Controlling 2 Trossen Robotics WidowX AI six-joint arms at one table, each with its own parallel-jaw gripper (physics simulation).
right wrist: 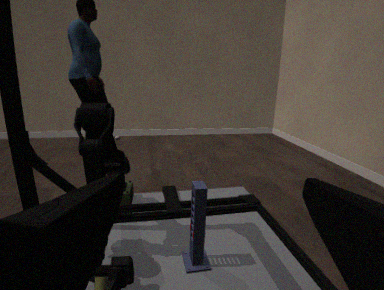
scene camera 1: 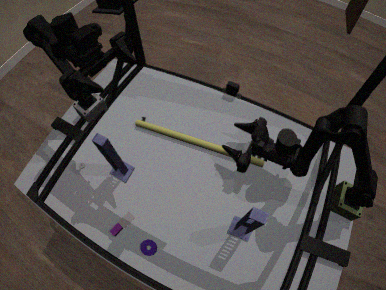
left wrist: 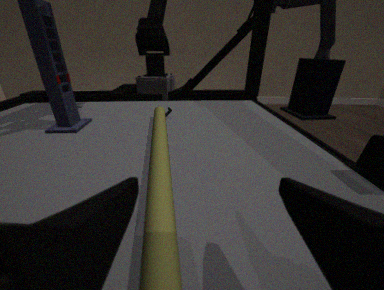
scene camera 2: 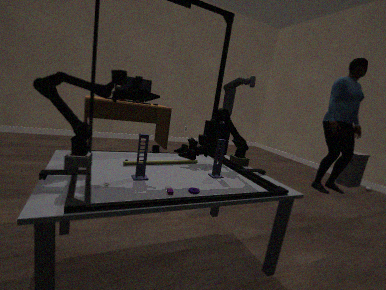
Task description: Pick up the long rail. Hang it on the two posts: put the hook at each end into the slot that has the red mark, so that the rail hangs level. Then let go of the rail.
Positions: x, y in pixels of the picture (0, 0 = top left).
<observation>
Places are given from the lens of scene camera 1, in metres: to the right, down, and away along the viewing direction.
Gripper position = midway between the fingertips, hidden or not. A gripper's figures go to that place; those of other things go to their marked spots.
left gripper (scene camera 1: 228, 134): 0.11, -0.03, 0.73
right gripper (scene camera 1: 120, 75): -0.14, -0.14, 0.42
long yellow rail (scene camera 1: 158, 129): -0.12, -0.05, 0.79
</observation>
